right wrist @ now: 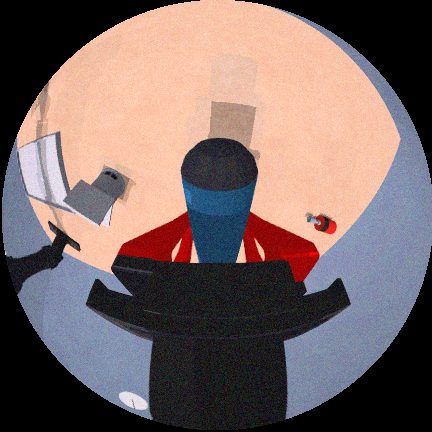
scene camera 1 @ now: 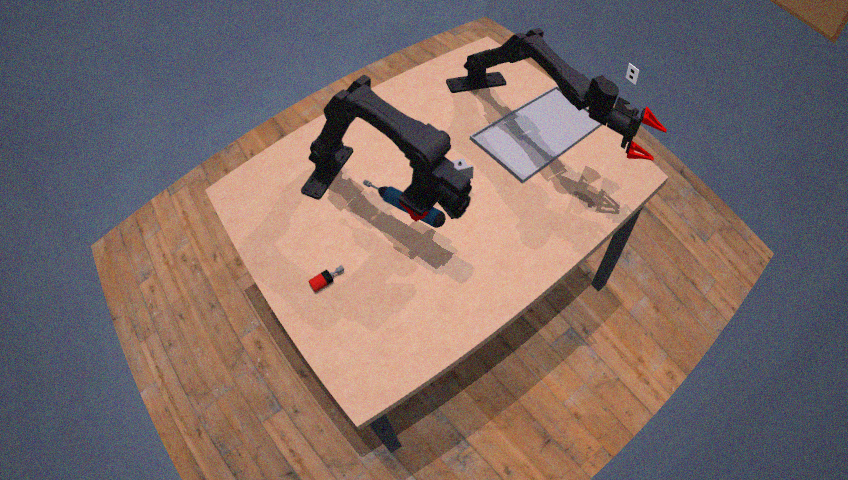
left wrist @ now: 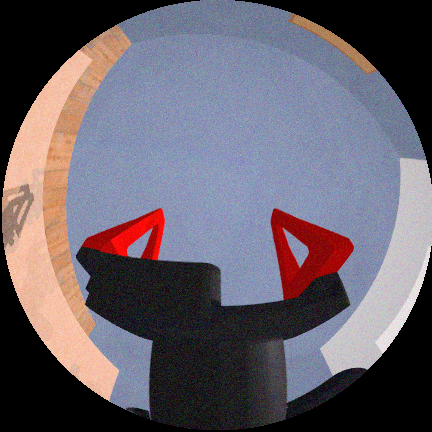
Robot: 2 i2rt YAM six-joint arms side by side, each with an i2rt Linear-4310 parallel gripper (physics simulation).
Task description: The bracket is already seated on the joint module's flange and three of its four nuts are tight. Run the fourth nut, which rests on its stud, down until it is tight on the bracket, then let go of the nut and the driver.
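Frame: origin at the left arm's base, x back, y right, z up, level; centimetres.
Seen in the pictures: left gripper, between the fingertips: [scene camera 1: 659, 145] [left wrist: 217, 214]; right gripper, between the fingertips: [right wrist: 217, 215] [scene camera 1: 419, 213]; left arm's base, origin of its link: [right wrist: 62, 234] [scene camera 1: 476, 82]; right arm's base, origin of its link: [scene camera 1: 327, 171].
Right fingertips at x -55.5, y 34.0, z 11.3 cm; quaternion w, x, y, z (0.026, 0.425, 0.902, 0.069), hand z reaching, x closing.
Observation:
Offsets run from my right fingertips to a thing's middle. Level surfaces: height alone.
My right gripper [scene camera 1: 416, 214] [right wrist: 217, 215] is shut on the blue driver @(dz +0.9, dx +4.2, dy +3.3 cm) [scene camera 1: 395, 199] [right wrist: 220, 202] and holds it above the table. The driver's dark end faces away from the right wrist camera; its silver socket tip points left in scene camera 1. The grey joint module @(dz -7.6, dx +14.0, dy -13.4 cm) [right wrist: 111, 184] stands on the table left of the driver in the right wrist view, with a flat grey bracket plate @(dz -3.1, dx +14.0, dy -13.4 cm) [right wrist: 87, 200] at it. In scene camera 1 they are largely hidden behind the right arm. The nuts cannot be made out. My left gripper [scene camera 1: 659, 145] [left wrist: 217, 214] is wide open and empty, beyond the table's right edge.
A small red and black tool @(dz -9.6, dx -5.2, dy +25.5 cm) [scene camera 1: 320, 280] [right wrist: 326, 224] with a silver tip lies near the table's left edge in scene camera 1. A pale panel @(dz -10.5, dx +28.4, dy -46.4 cm) [scene camera 1: 562, 115] [right wrist: 27, 165] with a dark rim lies on the table @(dz -11.3 cm) [scene camera 1: 357, 362] under the left arm.

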